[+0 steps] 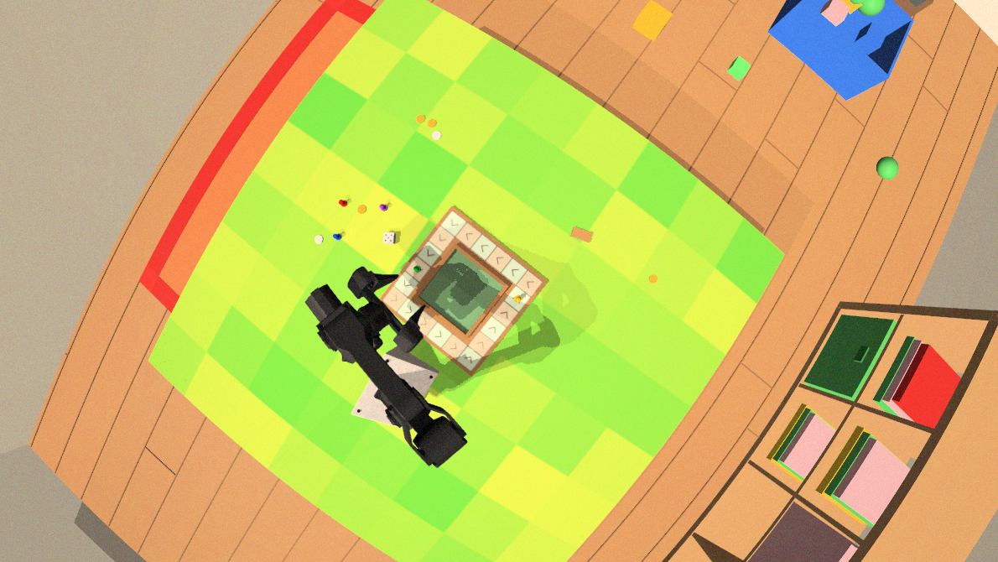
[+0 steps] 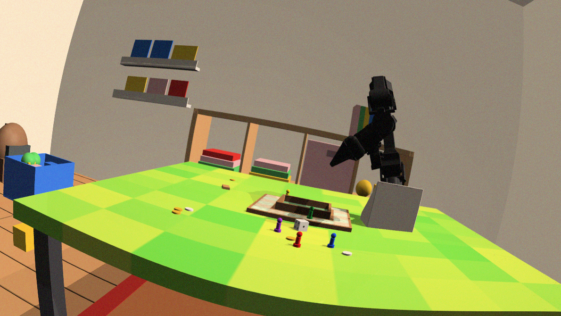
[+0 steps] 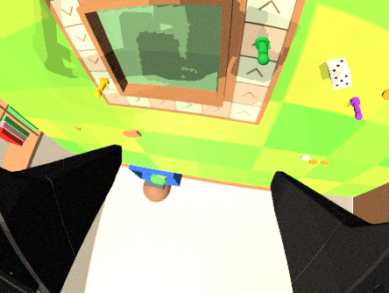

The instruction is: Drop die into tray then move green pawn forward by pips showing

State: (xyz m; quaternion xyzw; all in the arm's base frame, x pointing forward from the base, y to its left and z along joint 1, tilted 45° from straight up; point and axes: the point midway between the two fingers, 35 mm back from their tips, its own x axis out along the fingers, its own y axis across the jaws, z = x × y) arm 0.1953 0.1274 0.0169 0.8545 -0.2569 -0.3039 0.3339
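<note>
Now: the white die 150 mm below my gripper tip, 130 mm to the left of it and 60 mm ahead of it. From my gripper tip the other things lie so: green tray 160 mm below, 80 mm to the right, 50 mm ahead; yellow pawn 200 mm to the right, 140 mm below, 110 mm ahead; green pawn 140 mm below, 40 mm to the left, 30 mm ahead.
</note>
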